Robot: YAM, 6 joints.
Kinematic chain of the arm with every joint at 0, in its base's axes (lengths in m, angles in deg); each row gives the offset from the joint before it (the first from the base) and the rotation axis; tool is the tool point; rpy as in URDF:
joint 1: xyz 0 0 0.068 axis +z
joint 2: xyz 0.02 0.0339 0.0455 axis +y
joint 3: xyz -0.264 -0.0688 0 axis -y
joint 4: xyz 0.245 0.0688 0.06 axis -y
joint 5: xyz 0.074 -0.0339 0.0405 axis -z
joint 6: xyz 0.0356 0 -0.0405 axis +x
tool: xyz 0 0 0 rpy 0 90 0
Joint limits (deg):
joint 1: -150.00..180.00
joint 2: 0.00..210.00
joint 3: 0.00..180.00
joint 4: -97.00..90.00
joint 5: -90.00..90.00
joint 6: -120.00..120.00
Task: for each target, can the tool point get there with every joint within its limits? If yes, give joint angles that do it. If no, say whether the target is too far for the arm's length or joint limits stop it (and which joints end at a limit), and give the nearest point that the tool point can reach.
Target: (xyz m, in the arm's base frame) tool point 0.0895 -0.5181 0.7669
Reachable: no: too far | nearest point 0.0686 -0.3972 0.6084 | short by 0.200 m
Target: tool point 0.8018 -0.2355 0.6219
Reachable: no: too far | nearest point 0.5288 -0.1553 0.4445 | short by 0.335 m
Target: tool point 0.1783 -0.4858 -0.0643
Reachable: yes | joints -68.19 162.32 106.39 -0.53 24.81 -64.10
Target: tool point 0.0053 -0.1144 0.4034
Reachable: yes | joints -70.18 46.99 69.69 -61.23 71.81 28.69
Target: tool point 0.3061 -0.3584 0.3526
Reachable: yes | joints -49.73 111.71 104.87 -12.65 -3.03 -100.46
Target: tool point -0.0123 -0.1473 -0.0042
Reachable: yes | joints -85.29 134.34 36.14 -48.08 43.24 -47.04
